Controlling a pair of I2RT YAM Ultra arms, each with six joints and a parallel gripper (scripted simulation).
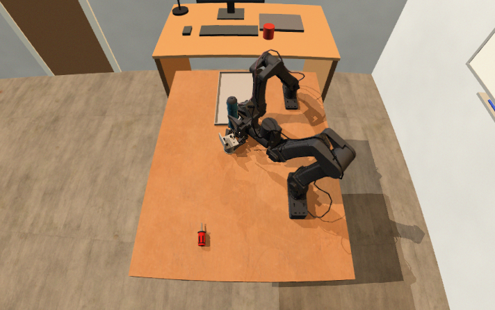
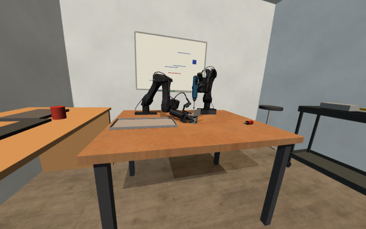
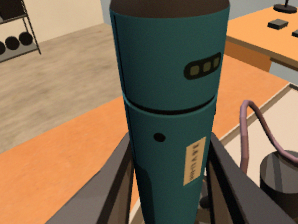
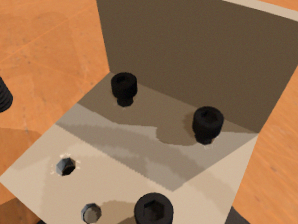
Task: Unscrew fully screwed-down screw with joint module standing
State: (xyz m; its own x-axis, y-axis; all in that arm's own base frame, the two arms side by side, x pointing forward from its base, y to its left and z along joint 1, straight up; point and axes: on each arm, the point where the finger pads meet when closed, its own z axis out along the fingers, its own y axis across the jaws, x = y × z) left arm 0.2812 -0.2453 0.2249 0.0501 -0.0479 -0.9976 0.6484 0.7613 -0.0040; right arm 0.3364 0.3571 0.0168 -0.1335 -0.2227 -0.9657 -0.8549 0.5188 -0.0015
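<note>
My right gripper is now 5 cm below the l-shaped bracket. Also, from my right hand: small red screwdriver (43 cm to the left, 8 cm ahead, 1 cm below); then grey bit (11 cm above, 3 cm behind, 1 cm to the left); then grey tray (36 cm to the right, 2 cm below).
</note>
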